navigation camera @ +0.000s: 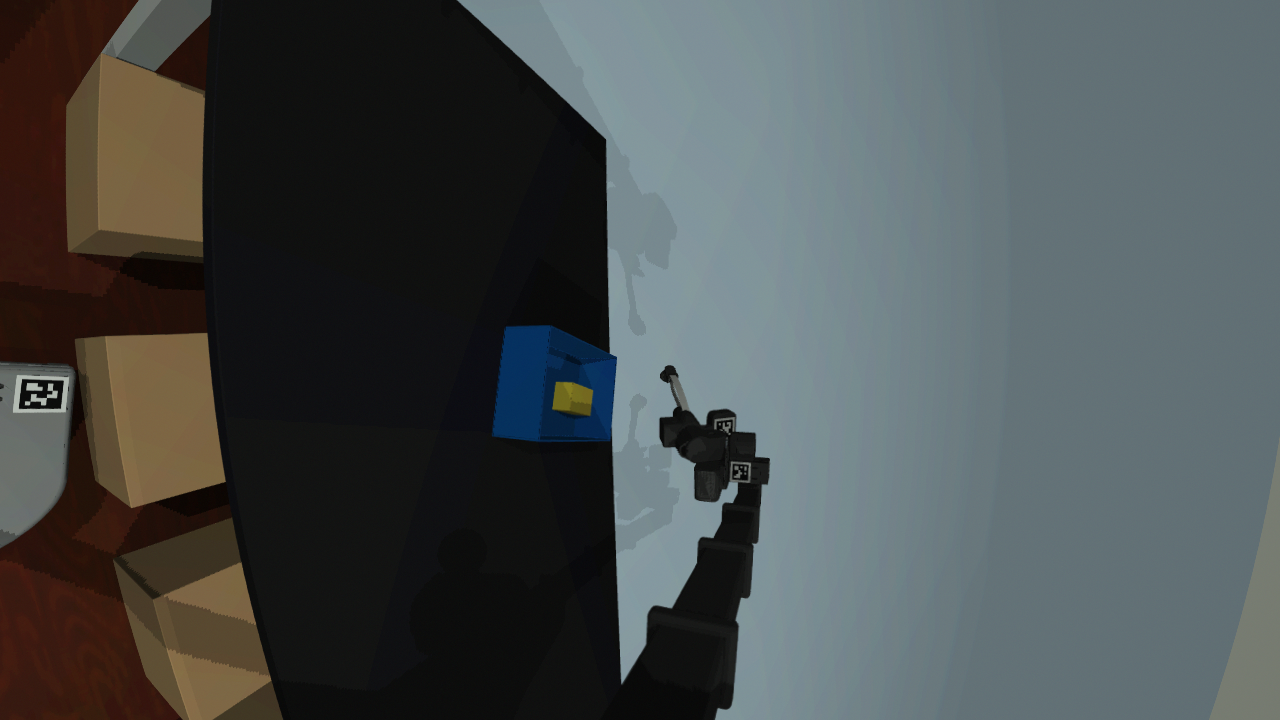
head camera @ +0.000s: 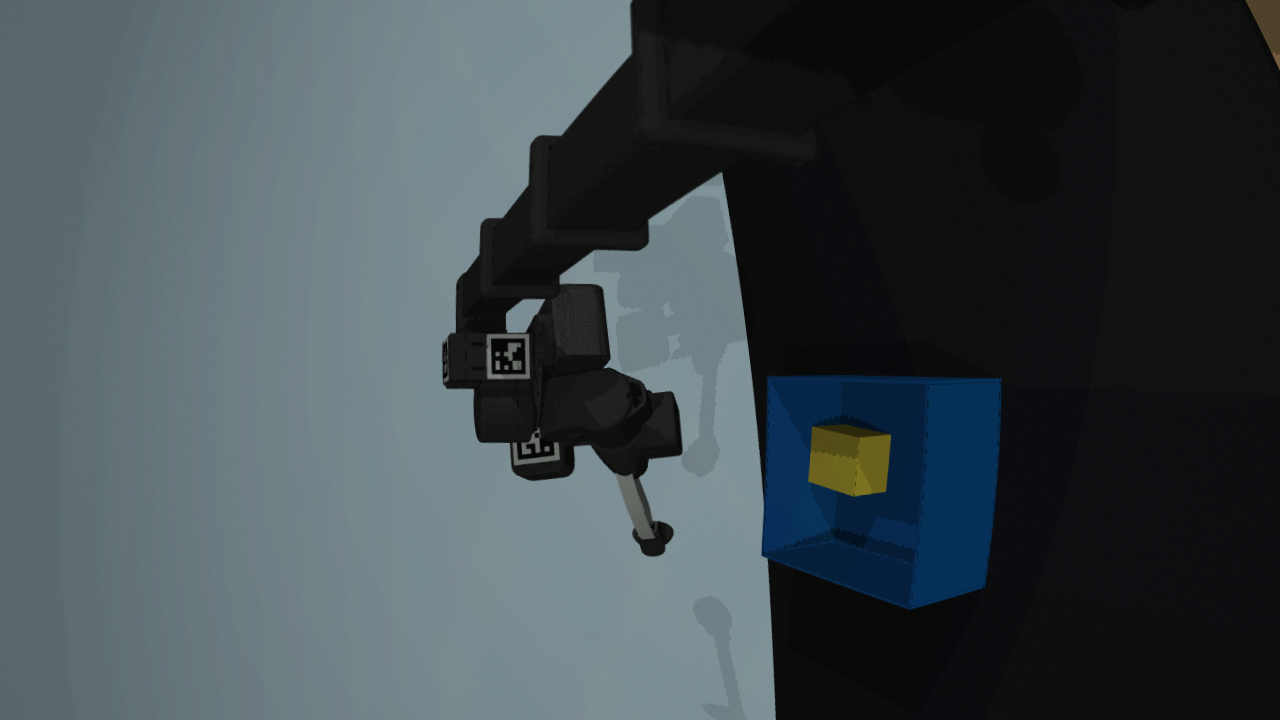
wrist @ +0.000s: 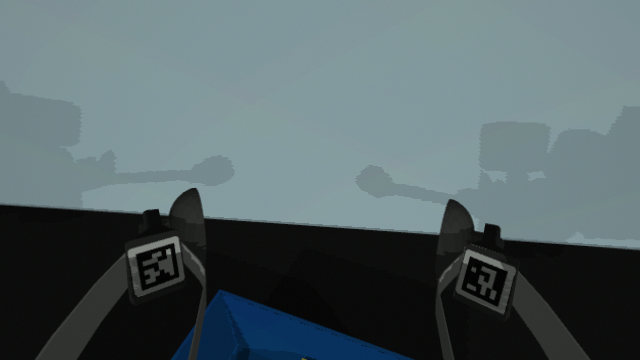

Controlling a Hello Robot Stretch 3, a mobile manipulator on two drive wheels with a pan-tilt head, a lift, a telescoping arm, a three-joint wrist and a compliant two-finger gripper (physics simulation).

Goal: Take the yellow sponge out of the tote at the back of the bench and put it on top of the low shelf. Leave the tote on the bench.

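Places are measured from the robot's base along level axes (x ahead, y left, z up), in millimetres.
Pixels of known places: gripper, fingertip midpoint: [navigation camera: 667, 401] [head camera: 650, 477].
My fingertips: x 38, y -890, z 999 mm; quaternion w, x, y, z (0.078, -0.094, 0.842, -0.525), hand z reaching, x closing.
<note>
Behind a point stands the place of what it marks.
The yellow sponge [head camera: 850, 461] @(z 810, x 35, y -806 mm) [navigation camera: 572, 399] @(z 810, x 34, y -799 mm) is a block inside the open blue tote [head camera: 962, 488] @(z 811, x 62, y -605 mm) [navigation camera: 521, 385] @(z 815, x 59, y -605 mm) [wrist: 300, 332]. The tote stands on the black bench [head camera: 1127, 537] @(z 762, x 109, y -424 mm) [navigation camera: 375, 313] @(z 762, x 141, y -350 mm) [wrist: 30, 260], near its back edge. My gripper [wrist: 321, 221] @(z 999, x 38, y -890 mm) is open, with its two fingertips wide apart and no object between them. It is in the air beyond the back edge of the bench, apart from the tote and the sponge. In the head view one finger [head camera: 651, 537] @(z 1025, x 92, y -818 mm) shows below the wrist; the other is hidden. I cannot pick out the low shelf with certainty.
A pale blue-grey wall [head camera: 268, 358] @(z 1430, x -106, y -1154 mm) [navigation camera: 895, 268] @(z 1521, x 378, y -1070 mm) [wrist: 300, 75] lies behind the bench and carries shadows of the arm. The telescoping arm [head camera: 599, 170] @(z 1219, x -89, y -320 mm) [navigation camera: 716, 573] @(z 1201, x -85, y -340 mm) reaches out to the wrist. Several tan blocks [navigation camera: 152, 152] @(z 270, x 422, y -196 mm) [navigation camera: 161, 411] @(z 270, x -22, y -266 mm) stand along the bench's front side, over a red-brown floor [navigation camera: 35, 617] @(z 0, x -435, y -151 mm).
</note>
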